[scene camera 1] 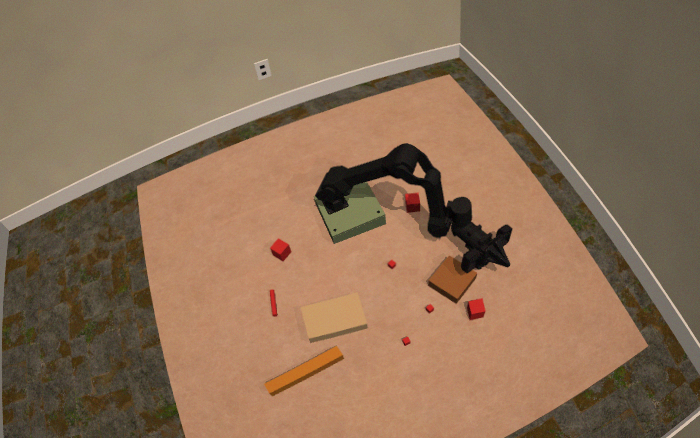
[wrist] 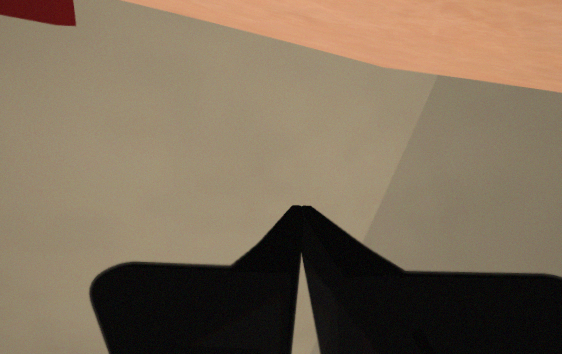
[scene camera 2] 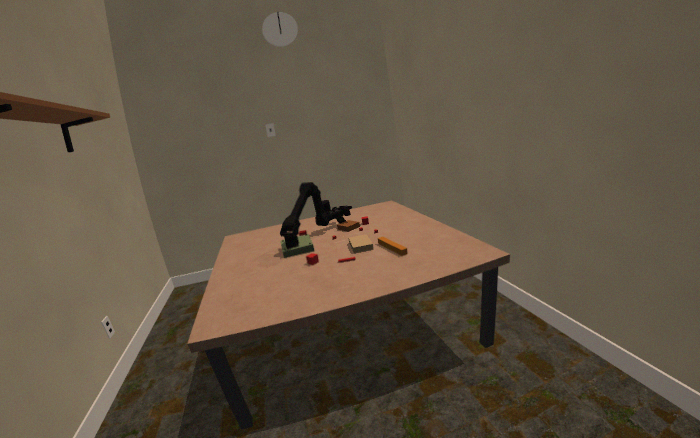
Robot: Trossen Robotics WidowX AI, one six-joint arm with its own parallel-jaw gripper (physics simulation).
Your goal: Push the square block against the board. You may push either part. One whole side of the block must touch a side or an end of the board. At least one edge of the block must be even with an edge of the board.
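Frame: origin at the arm's base, x ahead, y left, z up, level; centimetres.
Seen in the pictures: gripper, fingertip midpoint: (scene camera 1: 509, 265) (wrist: 300, 215) (scene camera 2: 351, 206); arm's base at its link origin: (scene camera 1: 334, 202) (scene camera 2: 292, 245).
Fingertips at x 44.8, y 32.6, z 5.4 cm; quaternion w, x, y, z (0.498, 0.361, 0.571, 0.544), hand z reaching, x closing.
Note:
Pixels of each thing's top centre, then the offset from my fingertips to it.
- brown square block at its top centre: (scene camera 1: 453, 276) (scene camera 2: 348, 223) dx -7.5, dy -13.1, dz -6.4 cm
- pale tan rectangular board at its top centre: (scene camera 1: 333, 315) (scene camera 2: 360, 240) dx -11.4, dy -46.8, dz -6.4 cm
- orange bar at its top centre: (scene camera 1: 302, 370) (scene camera 2: 391, 242) dx +0.3, dy -60.0, dz -6.4 cm
- red cube at its top centre: (scene camera 1: 477, 306) (scene camera 2: 364, 217) dx +4.0, dy -11.9, dz -5.5 cm
- red stick at its top centre: (scene camera 1: 272, 301) dx -23.1, dy -60.5, dz -8.1 cm
The brown square block (scene camera 1: 452, 279) (scene camera 2: 348, 225) lies flat, turned at an angle, right of the middle in scene camera 1. The pale tan rectangular board (scene camera 1: 334, 316) (scene camera 2: 360, 242) lies flat to its lower left in that view, with a wide gap between them. My gripper (scene camera 1: 508, 264) (scene camera 2: 350, 208) (wrist: 300, 215) is shut and empty. It is beside the block's upper right corner in scene camera 1, its fingertips pointing past the block, and one side of the gripper hides part of that corner. Whether it touches the block I cannot tell. The block does not show in the wrist view.
An orange bar (scene camera 1: 304, 370) (scene camera 2: 392, 245) lies below the board. A red cube (scene camera 1: 475, 308) (scene camera 2: 364, 220) is just beyond the block. Small red cubes (scene camera 1: 429, 308) (scene camera 1: 391, 263) (scene camera 1: 406, 340) lie between block and board. A red stick (scene camera 1: 273, 302) lies left of the board.

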